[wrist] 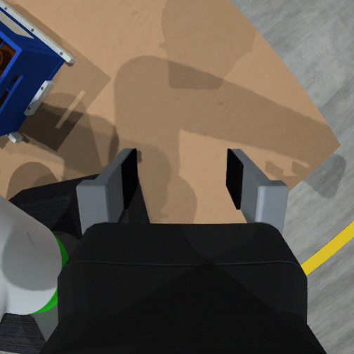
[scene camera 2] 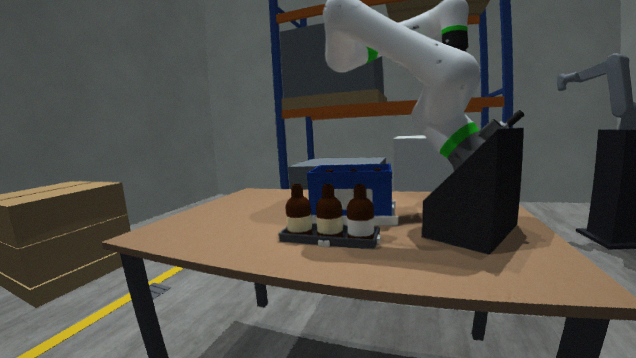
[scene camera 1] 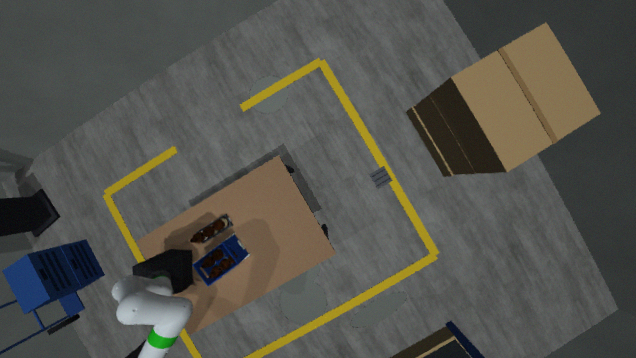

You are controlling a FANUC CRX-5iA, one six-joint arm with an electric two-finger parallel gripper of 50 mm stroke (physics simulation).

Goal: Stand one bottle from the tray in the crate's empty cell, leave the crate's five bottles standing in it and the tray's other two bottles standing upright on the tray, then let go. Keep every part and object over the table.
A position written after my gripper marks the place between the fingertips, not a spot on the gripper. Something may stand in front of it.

Observation:
I see my gripper (wrist: 181, 166) and a white-labelled bottle (scene camera 2: 360, 212).

